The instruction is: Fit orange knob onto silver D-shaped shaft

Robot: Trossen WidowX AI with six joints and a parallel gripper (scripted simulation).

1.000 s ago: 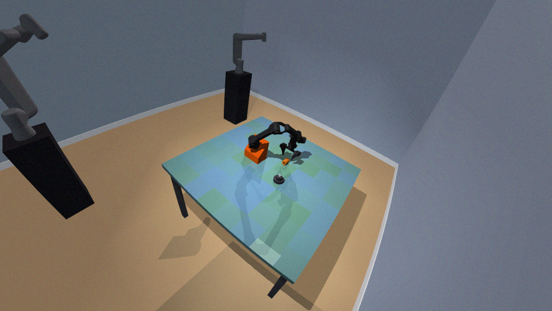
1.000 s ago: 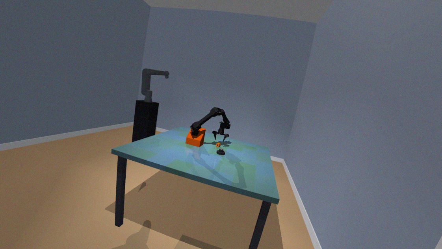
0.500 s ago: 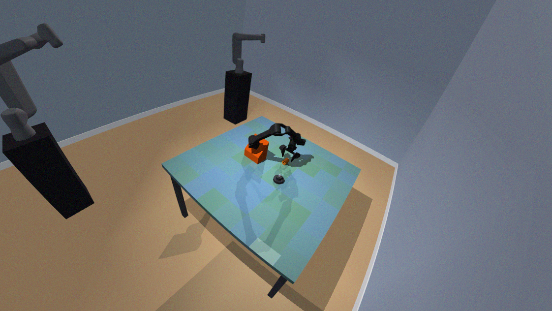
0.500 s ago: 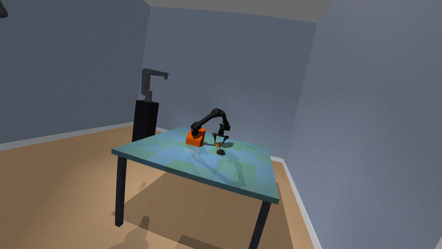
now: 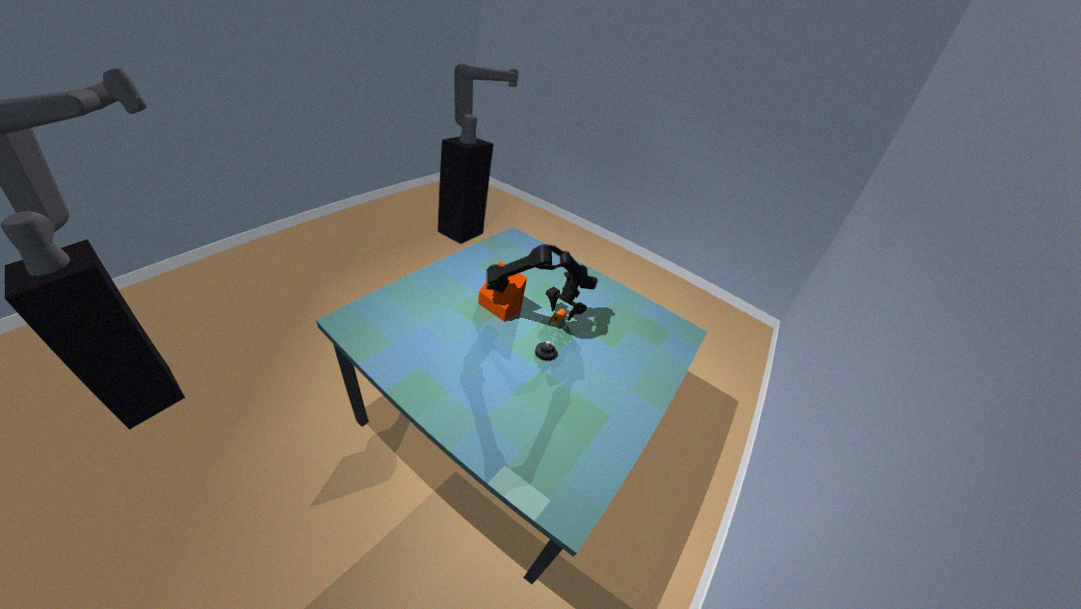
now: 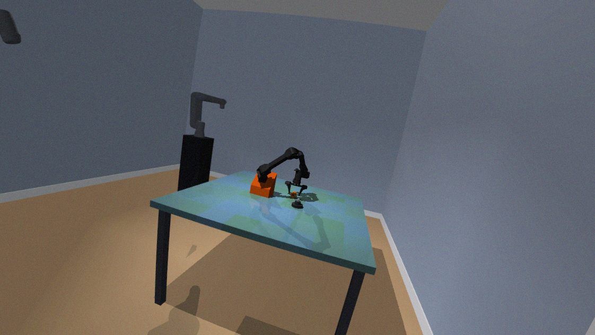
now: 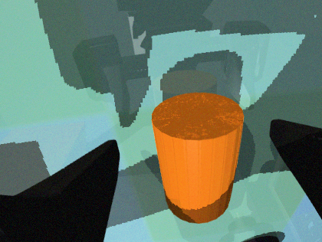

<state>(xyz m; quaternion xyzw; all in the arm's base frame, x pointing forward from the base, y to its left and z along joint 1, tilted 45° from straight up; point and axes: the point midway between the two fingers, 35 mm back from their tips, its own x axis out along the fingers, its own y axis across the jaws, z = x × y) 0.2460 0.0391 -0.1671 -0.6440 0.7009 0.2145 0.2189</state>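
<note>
The orange knob is 10 mm above my gripper tip. Round my gripper tip: pedestal (70 mm ahead, 230 mm to the right, 20 mm above).
</note>
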